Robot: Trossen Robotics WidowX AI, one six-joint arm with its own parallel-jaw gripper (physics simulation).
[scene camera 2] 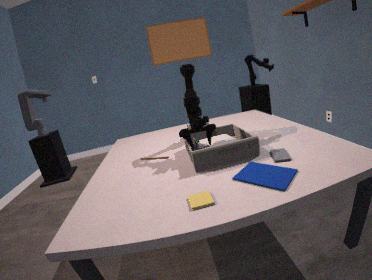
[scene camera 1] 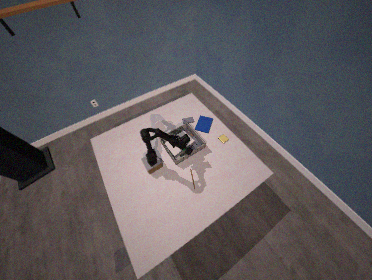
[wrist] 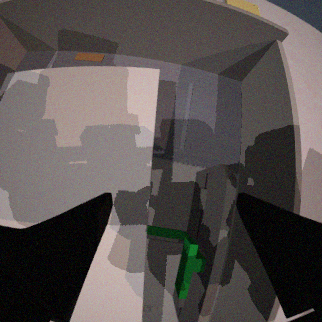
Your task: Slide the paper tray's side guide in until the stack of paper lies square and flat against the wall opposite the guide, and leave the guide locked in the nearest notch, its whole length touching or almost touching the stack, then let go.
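Places are measured from the arm's base along level axes (x ahead, y left, z up), in centimetres.
Where they show: gripper, fingertip midpoint: (scene camera 2: pixel 201 146) (scene camera 1: pixel 187 148) (wrist: pixel 175 199); arm's base, link origin: (scene camera 1: pixel 152 162).
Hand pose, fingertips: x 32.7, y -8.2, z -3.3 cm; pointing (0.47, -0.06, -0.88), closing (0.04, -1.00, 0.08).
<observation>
Each offset is from my fingertips to the top centre of the thing.
The grey paper tray {dx +0.9, dy +8.2, dz +4.6 cm} (scene camera 1: pixel 202 144) (scene camera 2: pixel 226 157) (wrist: pixel 296 155) stands on the table. The white paper stack {dx -1.0, dy +10.6, dz -0.9 cm} (scene camera 2: pixel 222 138) (wrist: pixel 100 100) lies on the left in the wrist view, partly in shadow. To its right stands the grey side guide {dx -3.5, dy -1.0, dz +3.2 cm} (wrist: pixel 215 220), with a gap between its panel and the stack. The guide's green latch {dx -3.4, dy +0.0, dz +3.1 cm} (wrist: pixel 189 270) lies on the side toward the stack, and its green bar reaches to the stack's edge. My gripper (scene camera 2: pixel 201 145) (wrist: pixel 175 199) is open and empty over the tray, its fingers apart on either side of the guide. Whether the guide sits in a notch is hidden.
A blue folder {dx +35.5, dy +12.4, dz -4.2 cm} (scene camera 1: pixel 204 124) (scene camera 2: pixel 266 175), a yellow notepad {dx +36.3, dy -14.4, dz -3.8 cm} (scene camera 1: pixel 223 138) (scene camera 2: pixel 201 200) and a grey block {dx +25.9, dy +27.8, dz -4.0 cm} (scene camera 1: pixel 188 120) (scene camera 2: pixel 280 155) lie beyond the tray. A thin brown stick {dx -14.8, dy -23.8, dz -4.3 cm} (scene camera 1: pixel 192 179) (scene camera 2: pixel 154 158) lies beside it. The tray's walls rise around the gripper.
</observation>
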